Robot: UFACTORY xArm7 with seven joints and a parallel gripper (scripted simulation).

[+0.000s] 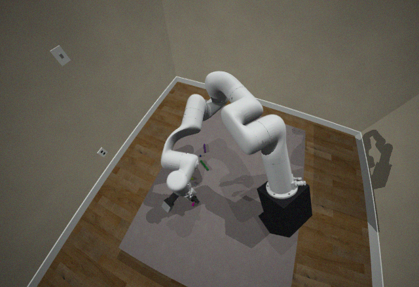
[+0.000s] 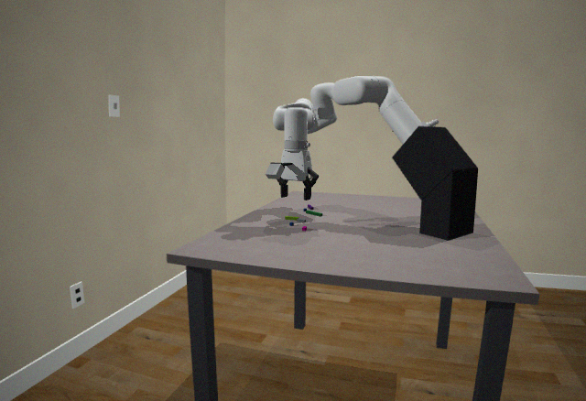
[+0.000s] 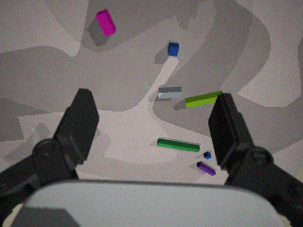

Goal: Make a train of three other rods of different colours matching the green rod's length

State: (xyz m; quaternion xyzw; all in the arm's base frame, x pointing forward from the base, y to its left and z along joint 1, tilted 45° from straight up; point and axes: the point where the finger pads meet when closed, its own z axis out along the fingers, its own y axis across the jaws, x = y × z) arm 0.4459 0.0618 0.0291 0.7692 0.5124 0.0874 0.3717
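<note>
Now: hand 10 cm above the magenta rod, 5 cm to the right of it and 3 cm past it. The rest, counted from my hand: grey rod 10 cm below, 7 cm to the right, 2 cm behind; green rod 19 cm to the right, 10 cm below, 6 cm behind; lime rod 10 cm to the right, 10 cm below, 2 cm ahead.
</note>
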